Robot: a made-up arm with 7 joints.
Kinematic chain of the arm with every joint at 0, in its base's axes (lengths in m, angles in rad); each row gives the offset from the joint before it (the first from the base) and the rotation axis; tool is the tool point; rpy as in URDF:
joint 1: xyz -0.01 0 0.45 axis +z
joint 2: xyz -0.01 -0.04 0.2 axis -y
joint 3: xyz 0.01 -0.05 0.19 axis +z
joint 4: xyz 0 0.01 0.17 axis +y
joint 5: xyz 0 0.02 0.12 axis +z
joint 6: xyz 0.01 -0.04 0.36 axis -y
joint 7: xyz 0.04 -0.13 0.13 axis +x
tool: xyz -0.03 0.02 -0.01 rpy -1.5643 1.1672 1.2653
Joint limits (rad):
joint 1: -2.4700..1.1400
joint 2: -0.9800..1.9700
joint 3: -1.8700..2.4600
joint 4: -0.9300..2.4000
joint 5: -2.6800..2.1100
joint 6: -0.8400..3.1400
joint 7: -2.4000..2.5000
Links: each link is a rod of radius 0.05 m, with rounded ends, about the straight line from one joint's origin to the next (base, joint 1, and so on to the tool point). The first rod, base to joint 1, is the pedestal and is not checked.
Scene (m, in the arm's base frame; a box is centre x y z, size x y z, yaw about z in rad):
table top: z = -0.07
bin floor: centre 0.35 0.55 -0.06 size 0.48 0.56 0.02 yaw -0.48
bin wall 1: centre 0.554 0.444 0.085 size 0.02 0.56 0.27 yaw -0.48
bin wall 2: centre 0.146 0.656 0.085 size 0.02 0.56 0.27 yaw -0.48
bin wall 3: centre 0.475 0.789 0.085 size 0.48 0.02 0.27 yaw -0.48
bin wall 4: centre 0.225 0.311 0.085 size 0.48 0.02 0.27 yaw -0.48
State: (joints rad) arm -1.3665 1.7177 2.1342 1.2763 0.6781 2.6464 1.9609
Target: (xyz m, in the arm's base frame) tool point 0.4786 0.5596 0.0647
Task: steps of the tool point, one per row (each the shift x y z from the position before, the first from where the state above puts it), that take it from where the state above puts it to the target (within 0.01 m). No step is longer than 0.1 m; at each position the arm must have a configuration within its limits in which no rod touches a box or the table.
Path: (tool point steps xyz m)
1: 0.0527 0.0272 -0.0328
2: 0.0593 0.0177 -0.0420
3: 0.0595 0.0086 -0.0533
4: 0.0532 0.0022 -0.0647
5: 0.0409 0.0005 -0.0732
6: 0.0250 0.0044 -0.0761
7: 0.0084 0.0132 -0.0715
8: -0.0050 0.0253 -0.0579

